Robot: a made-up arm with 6 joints.
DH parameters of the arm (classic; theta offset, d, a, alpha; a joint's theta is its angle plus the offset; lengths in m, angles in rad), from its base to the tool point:
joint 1: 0 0.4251 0 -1.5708
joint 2: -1.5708 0 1.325 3.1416
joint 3: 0 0 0 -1.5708
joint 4: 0 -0.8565 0 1.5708
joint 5: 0 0.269 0 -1.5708
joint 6: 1.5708 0 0 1.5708
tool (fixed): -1.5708 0 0 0
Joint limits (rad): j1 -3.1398..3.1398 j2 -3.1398..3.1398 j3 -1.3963..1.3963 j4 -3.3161..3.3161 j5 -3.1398..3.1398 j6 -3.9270..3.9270
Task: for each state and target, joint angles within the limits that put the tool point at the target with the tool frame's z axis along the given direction. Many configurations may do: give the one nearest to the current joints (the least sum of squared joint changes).
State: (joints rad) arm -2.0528 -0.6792 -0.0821 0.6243 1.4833 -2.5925
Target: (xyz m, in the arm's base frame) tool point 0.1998 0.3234 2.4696 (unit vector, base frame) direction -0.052 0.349 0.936
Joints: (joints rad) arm -2.4751 -0.4604 0.5786 1.0636 1.6207 -2.3727
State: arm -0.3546 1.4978 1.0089 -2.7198 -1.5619 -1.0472
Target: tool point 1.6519 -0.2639 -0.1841 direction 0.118 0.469 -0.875
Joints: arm -0.2825 1.4257 0.4635 -2.4496 -1.4473 -0.7763
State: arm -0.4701 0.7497 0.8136 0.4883 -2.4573 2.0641
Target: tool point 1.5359 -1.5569 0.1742 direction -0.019 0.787 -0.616
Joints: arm -0.7371 1.5849 1.0472 1.1063 -2.3467 1.7838
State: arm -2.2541 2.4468 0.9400 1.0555 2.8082 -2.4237
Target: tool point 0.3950 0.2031 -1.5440 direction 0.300 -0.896 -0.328
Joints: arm -2.6582 3.0131 0.3850 1.5848 3.1095 -2.7597
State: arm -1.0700 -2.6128 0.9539 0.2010 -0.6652 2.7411
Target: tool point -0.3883 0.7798 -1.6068 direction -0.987 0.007 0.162
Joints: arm -1.2867 -2.7916 1.1956 0.9604 0.0695 3.4254
